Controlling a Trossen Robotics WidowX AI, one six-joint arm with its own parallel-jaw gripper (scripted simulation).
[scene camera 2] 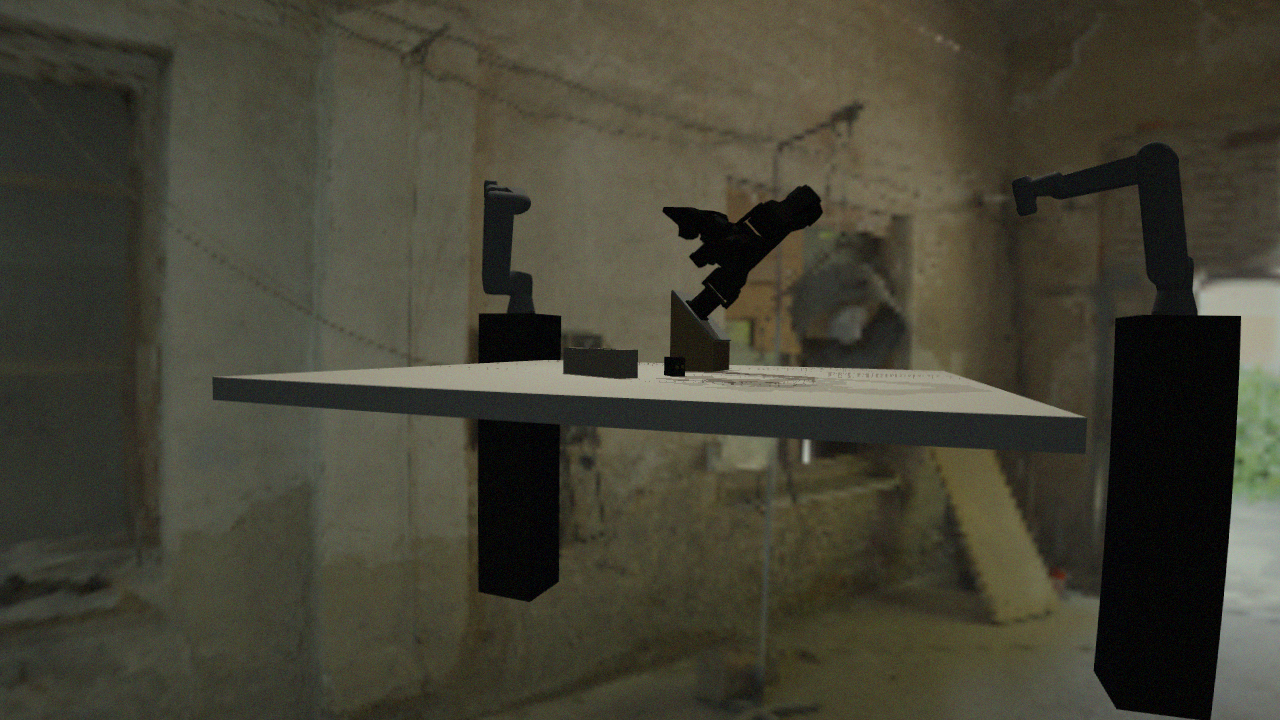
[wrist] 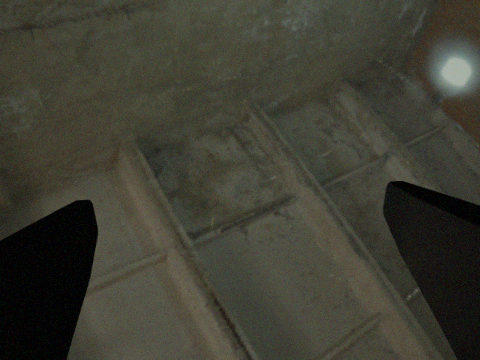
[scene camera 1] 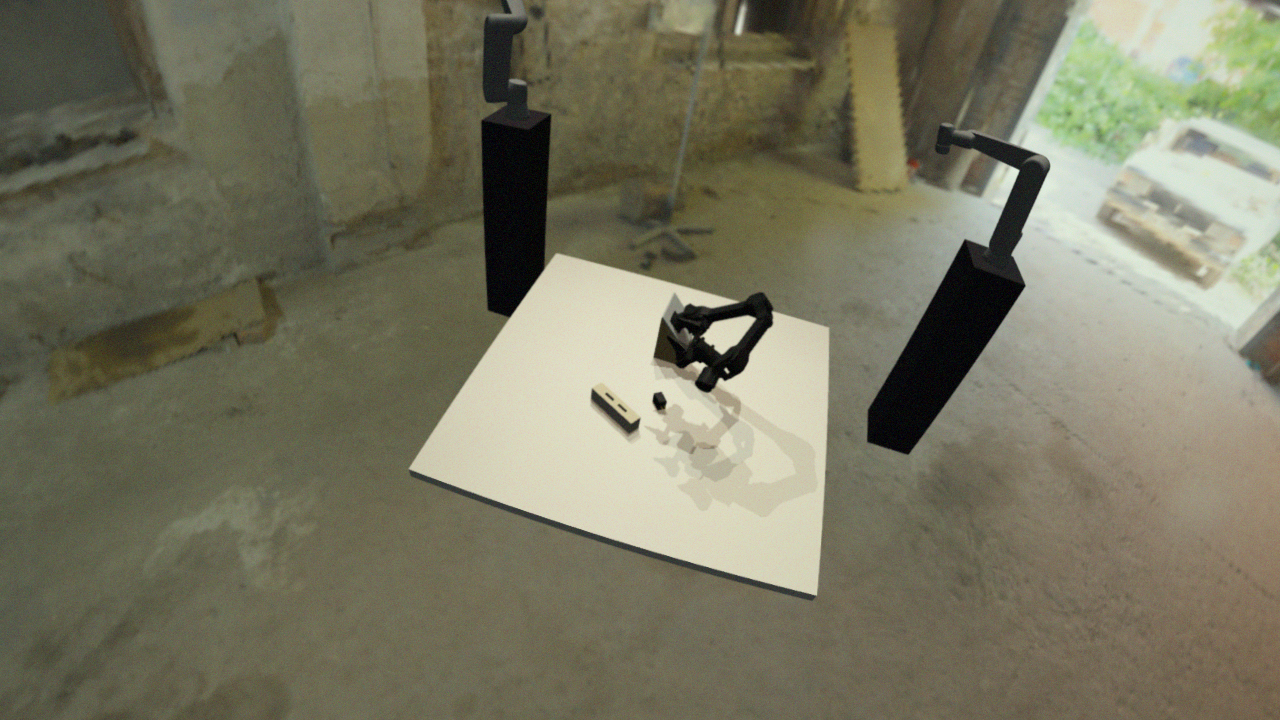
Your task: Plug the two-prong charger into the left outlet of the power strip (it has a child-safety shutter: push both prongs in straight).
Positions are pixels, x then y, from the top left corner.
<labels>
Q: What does the gripper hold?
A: Nothing.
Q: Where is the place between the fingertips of the gripper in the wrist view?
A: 244, 206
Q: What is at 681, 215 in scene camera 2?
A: The gripper.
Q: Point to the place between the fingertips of the gripper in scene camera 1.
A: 672, 326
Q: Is the gripper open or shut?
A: Open.
</labels>
